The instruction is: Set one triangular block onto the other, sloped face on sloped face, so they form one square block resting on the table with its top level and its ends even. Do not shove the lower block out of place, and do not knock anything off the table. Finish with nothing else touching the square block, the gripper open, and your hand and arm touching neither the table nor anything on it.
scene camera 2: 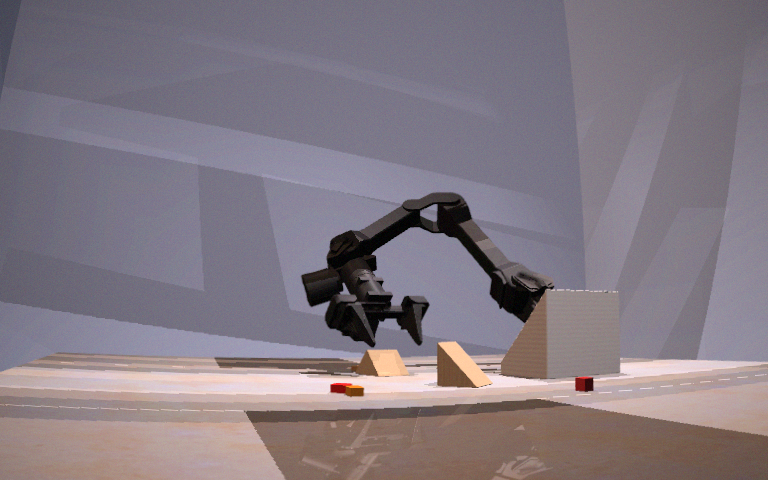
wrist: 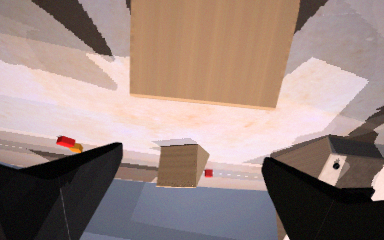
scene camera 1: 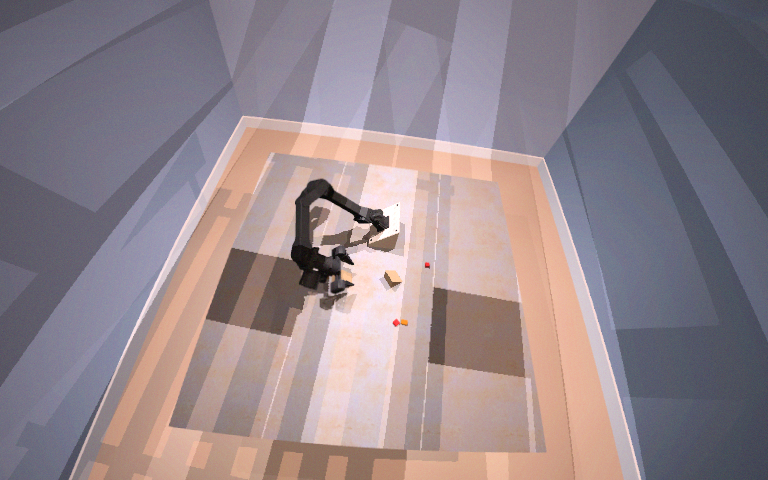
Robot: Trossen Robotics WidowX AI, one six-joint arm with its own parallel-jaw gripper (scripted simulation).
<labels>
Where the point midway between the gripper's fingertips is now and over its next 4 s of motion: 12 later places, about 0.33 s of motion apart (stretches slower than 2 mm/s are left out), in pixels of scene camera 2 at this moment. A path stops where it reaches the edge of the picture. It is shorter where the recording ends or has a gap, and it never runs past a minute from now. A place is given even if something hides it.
My gripper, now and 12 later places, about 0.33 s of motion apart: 397, 344; 394, 291; 413, 315; 417, 323; 407, 322; 400, 320; 395, 331; 386, 356; 380, 366; 381, 367; 381, 363; 380, 343; 381, 320
</labels>
